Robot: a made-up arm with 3 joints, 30 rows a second.
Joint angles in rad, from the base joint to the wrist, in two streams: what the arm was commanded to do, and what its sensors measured. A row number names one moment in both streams.
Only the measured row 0 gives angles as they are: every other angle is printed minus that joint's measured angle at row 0.
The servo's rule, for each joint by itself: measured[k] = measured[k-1] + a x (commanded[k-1-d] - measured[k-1]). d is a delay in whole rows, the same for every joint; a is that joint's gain. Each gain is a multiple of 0.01, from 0.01 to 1. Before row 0 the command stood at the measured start. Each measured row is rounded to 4 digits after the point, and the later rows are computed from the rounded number. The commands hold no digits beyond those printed.
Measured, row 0:
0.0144, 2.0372, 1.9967
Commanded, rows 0 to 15:
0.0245, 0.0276, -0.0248
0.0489, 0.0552, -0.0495
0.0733, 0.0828, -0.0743
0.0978, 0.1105, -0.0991
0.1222, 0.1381, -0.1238
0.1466, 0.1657, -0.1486
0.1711, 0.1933, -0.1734
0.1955, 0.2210, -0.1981
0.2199, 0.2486, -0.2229
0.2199, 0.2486, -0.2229
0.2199, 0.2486, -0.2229
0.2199, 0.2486, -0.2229
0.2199, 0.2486, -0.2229
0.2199, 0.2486, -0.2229
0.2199, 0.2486, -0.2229
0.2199, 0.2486, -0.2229
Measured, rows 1 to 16:
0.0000, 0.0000, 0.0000
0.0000, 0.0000, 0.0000
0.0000, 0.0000, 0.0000
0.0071, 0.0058, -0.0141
0.0192, 0.0162, -0.0343
0.0349, 0.0302, -0.0571
0.0531, 0.0471, -0.0810
0.0731, 0.0662, -0.1054
0.0944, 0.0871, -0.1300
0.1166, 0.1094, -0.1547
0.1395, 0.1328, -0.1794
0.1628, 0.1571, -0.2042
0.1794, 0.1763, -0.2149
0.1911, 0.1915, -0.2195
0.1995, 0.2035, -0.2214
0.2054, 0.2130, -0.2223
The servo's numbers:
d 3
a 0.29 0.21 0.57

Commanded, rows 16 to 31:
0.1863, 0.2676, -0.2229
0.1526, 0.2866, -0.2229
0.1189, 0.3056, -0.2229
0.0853, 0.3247, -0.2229
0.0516, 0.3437, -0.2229
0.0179, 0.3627, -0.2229
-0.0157, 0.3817, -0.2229
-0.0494, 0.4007, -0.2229
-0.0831, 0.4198, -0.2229
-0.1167, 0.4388, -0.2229
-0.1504, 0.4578, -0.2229
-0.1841, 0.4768, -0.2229
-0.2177, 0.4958, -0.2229
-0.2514, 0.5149, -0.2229
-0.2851, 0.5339, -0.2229
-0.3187, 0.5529, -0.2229
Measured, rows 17 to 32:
0.2096, 0.2205, -0.2226
0.2126, 0.2264, -0.2228
0.2147, 0.2311, -0.2229
0.2065, 0.2388, -0.2229
0.1909, 0.2488, -0.2229
0.1700, 0.2607, -0.2229
0.1454, 0.2741, -0.2229
0.1182, 0.2887, -0.2229
0.0891, 0.3042, -0.2229
0.0587, 0.3205, -0.2229
0.0274, 0.3373, -0.2229
-0.0046, 0.3546, -0.2229
-0.0371, 0.3723, -0.2229
-0.0700, 0.3903, -0.2229
-0.1031, 0.4085, -0.2229
-0.1363, 0.4268, -0.2229

